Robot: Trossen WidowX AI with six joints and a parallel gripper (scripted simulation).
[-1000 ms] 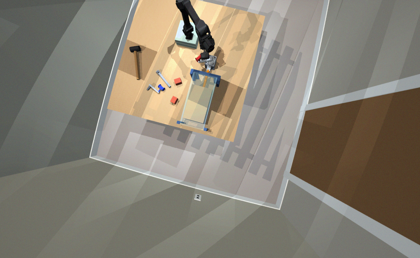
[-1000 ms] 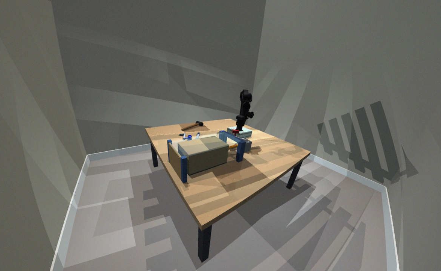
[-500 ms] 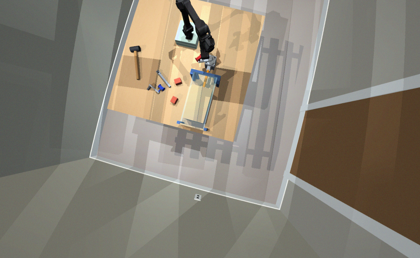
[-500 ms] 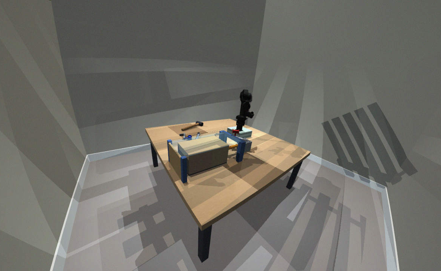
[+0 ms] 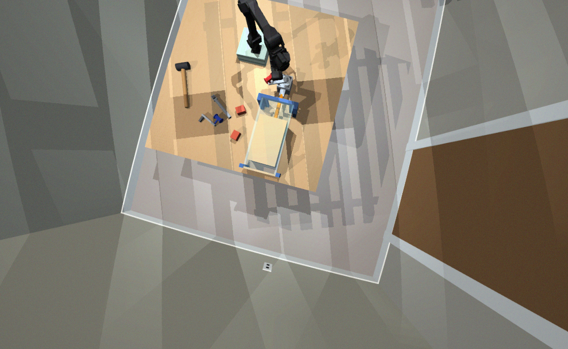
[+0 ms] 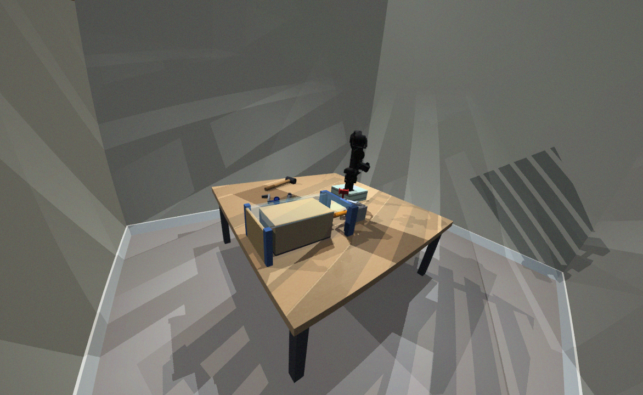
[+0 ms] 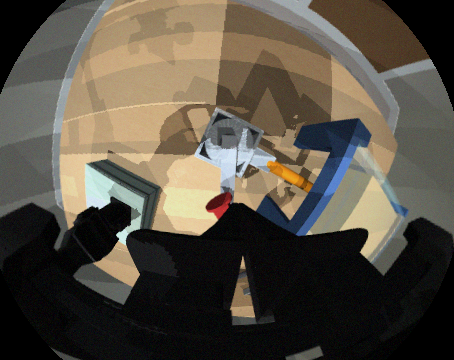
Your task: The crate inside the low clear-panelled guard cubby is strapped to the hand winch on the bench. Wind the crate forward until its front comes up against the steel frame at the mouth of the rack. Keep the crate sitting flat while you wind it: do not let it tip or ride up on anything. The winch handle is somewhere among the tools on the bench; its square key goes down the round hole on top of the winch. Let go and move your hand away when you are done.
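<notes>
Now: the red knob 1 cm ahead of my gripper tip, 5 cm to the right of it and 8 cm below it. Round my gripper tip: orange strap: 5 cm ahead, 4 cm to the left, 15 cm below; then winch handle: 1 cm to the right, 11 cm below; then blue steel frame: 14 cm ahead, 4 cm to the left, 11 cm below.
</notes>
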